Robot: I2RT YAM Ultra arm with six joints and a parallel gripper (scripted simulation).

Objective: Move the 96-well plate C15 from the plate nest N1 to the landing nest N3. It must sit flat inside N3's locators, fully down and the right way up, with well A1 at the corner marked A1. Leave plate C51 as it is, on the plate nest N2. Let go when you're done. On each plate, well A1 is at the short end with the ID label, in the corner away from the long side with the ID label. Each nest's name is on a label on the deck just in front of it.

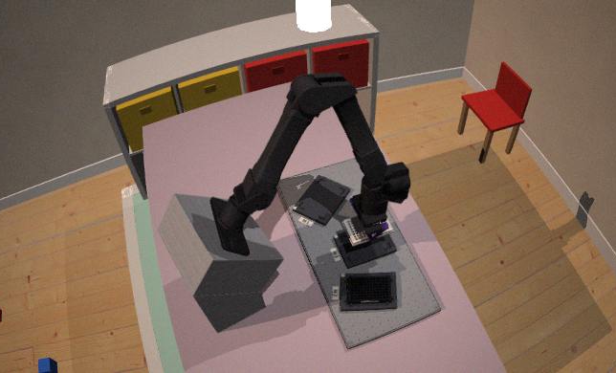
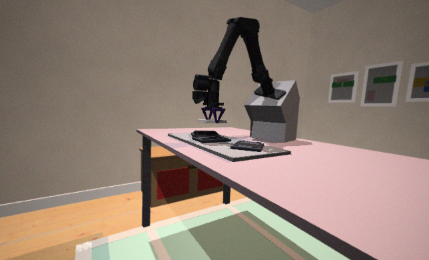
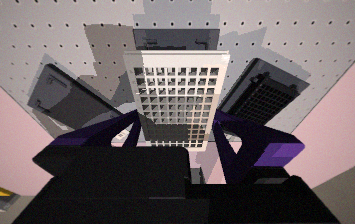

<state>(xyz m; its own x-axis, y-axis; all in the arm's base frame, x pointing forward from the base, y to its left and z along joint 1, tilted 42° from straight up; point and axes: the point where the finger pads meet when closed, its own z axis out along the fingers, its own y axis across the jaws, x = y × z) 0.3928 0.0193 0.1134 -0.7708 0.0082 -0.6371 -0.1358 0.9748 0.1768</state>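
Right now my hand is right at the white 96-well plate C15. The rest, counted from my hand: deck label: 160 mm behind, 120 mm to the left, 100 mm below; then dark landing nest N3: 90 mm below; then black plate C51: 20 mm behind, 170 mm to the right, 80 mm below.
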